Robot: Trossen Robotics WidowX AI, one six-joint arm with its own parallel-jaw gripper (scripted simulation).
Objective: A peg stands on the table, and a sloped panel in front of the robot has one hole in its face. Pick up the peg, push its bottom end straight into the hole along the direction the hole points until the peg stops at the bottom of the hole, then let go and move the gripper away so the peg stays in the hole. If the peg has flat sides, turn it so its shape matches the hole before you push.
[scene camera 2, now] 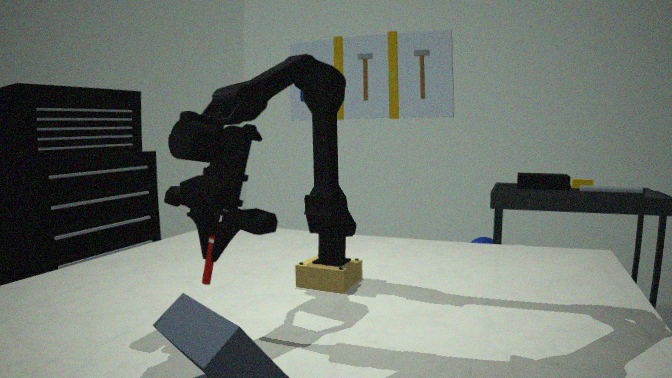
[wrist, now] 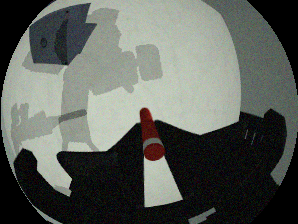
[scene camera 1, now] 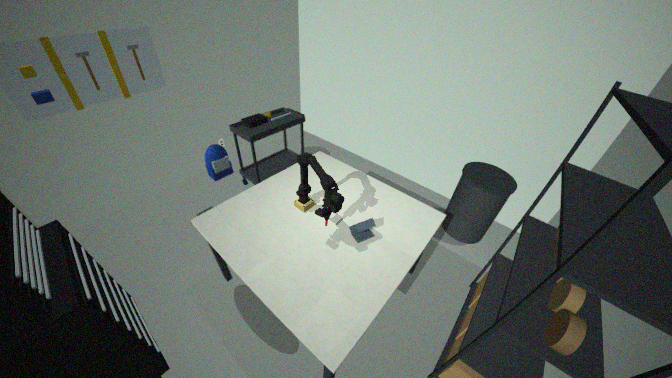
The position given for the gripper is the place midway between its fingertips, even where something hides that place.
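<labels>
A red peg point(wrist: 153, 149) is held by the gripper point(scene camera 2: 209, 260).
</labels>
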